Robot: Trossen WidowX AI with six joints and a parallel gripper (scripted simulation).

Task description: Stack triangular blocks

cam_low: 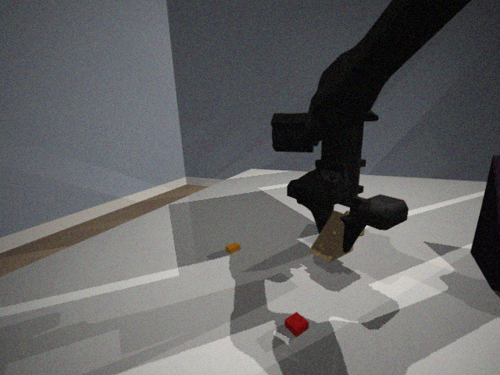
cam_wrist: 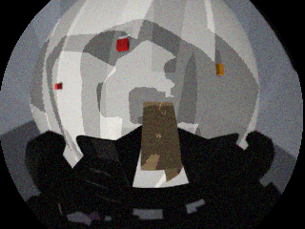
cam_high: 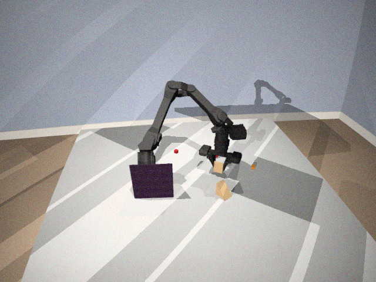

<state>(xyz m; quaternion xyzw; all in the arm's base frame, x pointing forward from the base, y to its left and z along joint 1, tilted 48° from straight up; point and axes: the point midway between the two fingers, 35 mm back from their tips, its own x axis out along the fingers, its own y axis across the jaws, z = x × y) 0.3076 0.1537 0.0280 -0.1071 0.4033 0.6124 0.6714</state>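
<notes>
Now: the tan triangular block 1 cm to the right of my gripper tip and 1 cm above it. Also, from my gripper tip: small orange cube 18 cm ahead, 5 cm to the left, 3 cm below; then small red cube 21 cm behind, 19 cm to the left, 3 cm below.
</notes>
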